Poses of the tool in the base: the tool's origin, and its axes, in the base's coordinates. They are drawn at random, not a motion.
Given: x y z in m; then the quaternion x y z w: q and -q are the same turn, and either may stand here.
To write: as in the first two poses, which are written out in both.
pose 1, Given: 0.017 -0.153 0.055 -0.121 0.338 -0.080 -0.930
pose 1, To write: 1.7 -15.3 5.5 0.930 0.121 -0.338 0.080
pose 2, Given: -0.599 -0.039 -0.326 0.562 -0.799 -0.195 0.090
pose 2, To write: -59.9 -3.9 -32.6 0.090 0.562 -0.799 -0.195
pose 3, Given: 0.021 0.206 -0.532 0.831 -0.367 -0.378 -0.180
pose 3, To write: 2.1 20.6 -53.2 0.180 -0.831 0.367 0.378
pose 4, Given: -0.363 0.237 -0.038 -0.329 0.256 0.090 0.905
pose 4, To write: -36.3 23.7 -3.8 0.905 -0.329 0.256 0.090
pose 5, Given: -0.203 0.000 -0.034 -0.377 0.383 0.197 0.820
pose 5, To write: -20.3 0.0 -3.4 0.820 -0.377 0.383 0.197
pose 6, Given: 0.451 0.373 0.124 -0.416 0.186 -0.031 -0.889
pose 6, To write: 45.1 37.3 12.4 0.889 0.416 -0.186 0.031
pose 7, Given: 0.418 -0.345 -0.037 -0.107 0.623 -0.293 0.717
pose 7, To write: 41.8 -34.5 -3.7 0.717 -0.107 0.623 -0.293
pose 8, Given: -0.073 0.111 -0.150 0.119 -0.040 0.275 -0.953
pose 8, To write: -7.3 11.1 -15.0 0.953 -0.119 0.040 -0.275
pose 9, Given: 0.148 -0.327 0.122 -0.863 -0.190 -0.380 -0.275
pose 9, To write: 14.8 -32.7 12.2 0.275 0.863 0.190 0.380
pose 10, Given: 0.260 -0.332 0.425 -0.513 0.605 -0.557 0.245
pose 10, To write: 26.0 -33.2 42.5 0.245 -0.513 0.605 -0.557
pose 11, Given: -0.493 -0.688 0.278 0.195 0.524 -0.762 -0.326
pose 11, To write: -49.3 -68.8 27.8 0.326 -0.195 -0.524 0.762
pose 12, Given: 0.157 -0.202 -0.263 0.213 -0.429 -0.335 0.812
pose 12, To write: 15.7 -20.2 -26.3 0.812 0.213 -0.429 -0.335
